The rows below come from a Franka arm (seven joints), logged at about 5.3 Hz.
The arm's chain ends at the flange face. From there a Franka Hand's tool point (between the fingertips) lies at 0.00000 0.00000 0.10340 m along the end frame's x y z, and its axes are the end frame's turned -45 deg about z.
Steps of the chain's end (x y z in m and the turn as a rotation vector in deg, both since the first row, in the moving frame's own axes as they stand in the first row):
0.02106, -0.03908, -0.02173, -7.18, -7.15, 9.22
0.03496, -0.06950, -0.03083, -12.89, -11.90, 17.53
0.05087, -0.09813, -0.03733, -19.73, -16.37, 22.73
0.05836, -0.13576, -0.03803, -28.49, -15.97, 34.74
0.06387, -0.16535, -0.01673, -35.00, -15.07, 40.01
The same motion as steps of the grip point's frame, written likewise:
0.02441, -0.01417, -0.02334, -0.02, -10.13, 9.22
0.04302, -0.02796, -0.03560, -0.70, -17.53, 17.53
0.06116, -0.03825, -0.04738, -2.38, -25.53, 22.73
0.08228, -0.05676, -0.05388, -8.85, -31.44, 34.74
0.09943, -0.07072, -0.03788, -14.09, -35.40, 40.01

